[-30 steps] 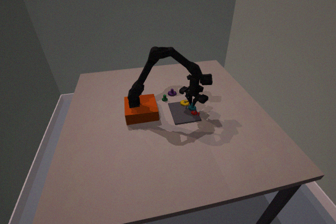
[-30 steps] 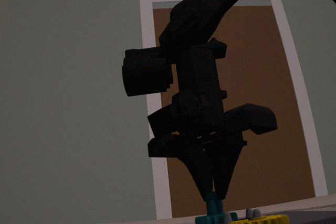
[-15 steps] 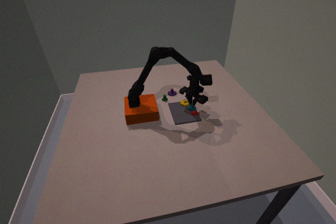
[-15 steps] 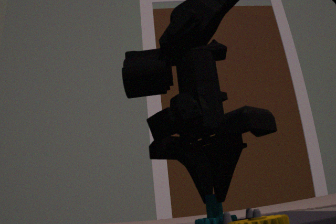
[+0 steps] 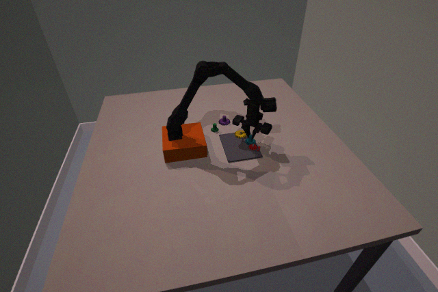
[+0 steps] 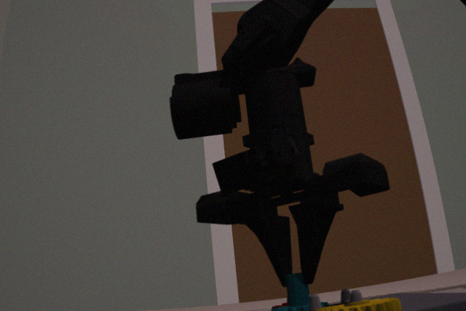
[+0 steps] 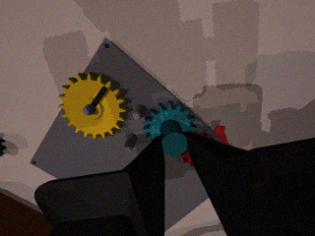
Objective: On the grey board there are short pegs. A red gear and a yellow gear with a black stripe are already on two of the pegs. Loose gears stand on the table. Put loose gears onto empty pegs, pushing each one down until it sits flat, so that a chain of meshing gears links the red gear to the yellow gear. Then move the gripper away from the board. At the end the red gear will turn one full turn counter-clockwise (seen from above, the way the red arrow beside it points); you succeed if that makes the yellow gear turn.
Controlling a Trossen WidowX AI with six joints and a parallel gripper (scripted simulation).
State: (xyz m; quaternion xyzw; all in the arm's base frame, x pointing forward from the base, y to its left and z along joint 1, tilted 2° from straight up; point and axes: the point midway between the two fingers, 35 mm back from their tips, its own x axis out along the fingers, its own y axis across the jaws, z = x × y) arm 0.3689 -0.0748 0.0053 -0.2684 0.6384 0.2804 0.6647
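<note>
Right now the teal gear is 10 mm below my gripper tip. The rest, counted from my gripper tip: green gear (160 mm to the left, 140 mm behind, 20 mm below); yellow gear (70 mm to the left, 30 mm behind, 20 mm below); red gear (40 mm to the right, 20 mm below).
</note>
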